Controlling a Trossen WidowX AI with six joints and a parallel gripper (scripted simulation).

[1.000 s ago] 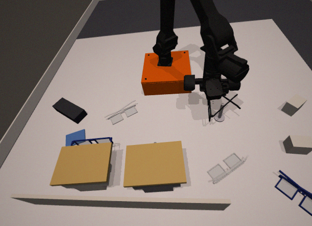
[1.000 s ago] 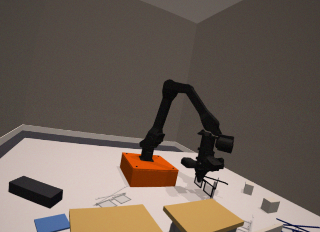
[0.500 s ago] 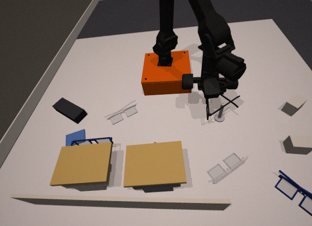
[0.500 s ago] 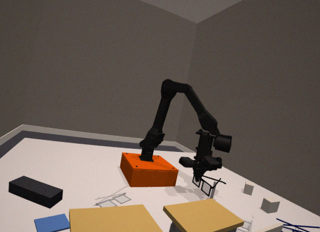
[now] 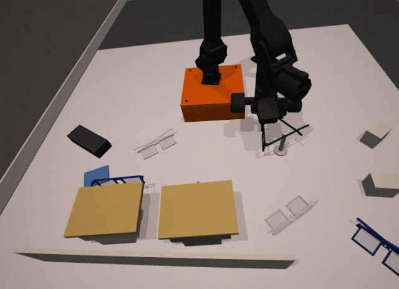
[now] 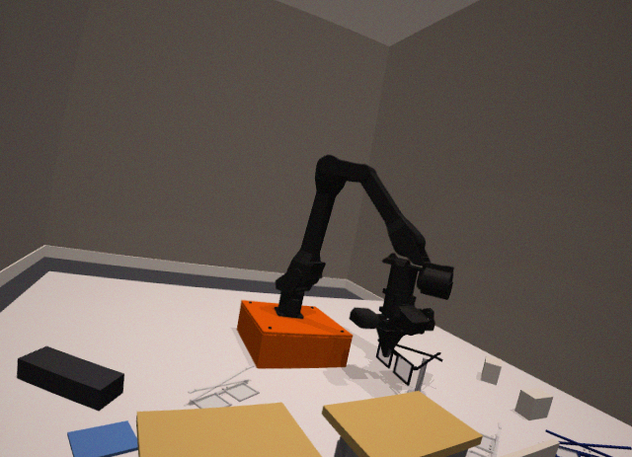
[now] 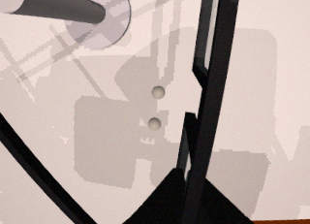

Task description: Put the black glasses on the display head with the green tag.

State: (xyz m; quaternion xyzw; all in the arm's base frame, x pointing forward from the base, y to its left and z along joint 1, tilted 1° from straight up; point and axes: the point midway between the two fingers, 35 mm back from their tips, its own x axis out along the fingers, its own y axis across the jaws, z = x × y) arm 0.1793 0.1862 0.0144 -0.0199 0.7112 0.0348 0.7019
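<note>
Right now the grey peg is 6 cm ahead of my gripper tip, 6 cm to the left of it and 4 cm below it. Also, from my gripper tip: blue tag 22 cm ahead, 50 cm to the right, 6 cm below; then low wall 42 cm ahead, 23 cm to the right, 1 cm below; then black block 10 cm ahead, 59 cm to the right, 4 cm below.
</note>
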